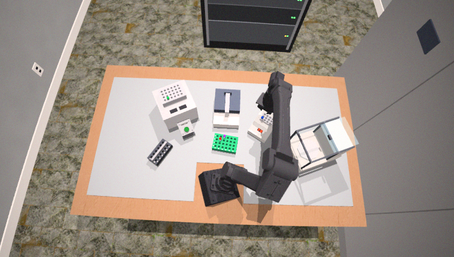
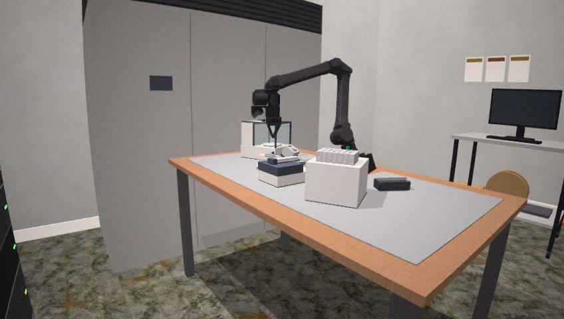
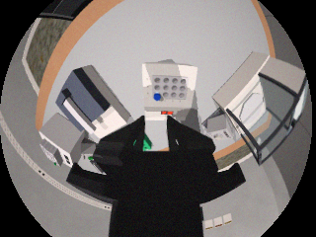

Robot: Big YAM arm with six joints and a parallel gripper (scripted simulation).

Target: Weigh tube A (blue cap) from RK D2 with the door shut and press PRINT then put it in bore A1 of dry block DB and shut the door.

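Right now my hand is 330 mm to the left of the balance door, 110 mm past it and 50 mm below it. Also, from my hand: green rack RK 180 mm to the left, 150 mm below, 150 mm behind; then white print key 210 mm behind, 110 mm to the right, 100 mm below; then dry block DB 130 mm below, 20 mm to the right, 20 mm behind.
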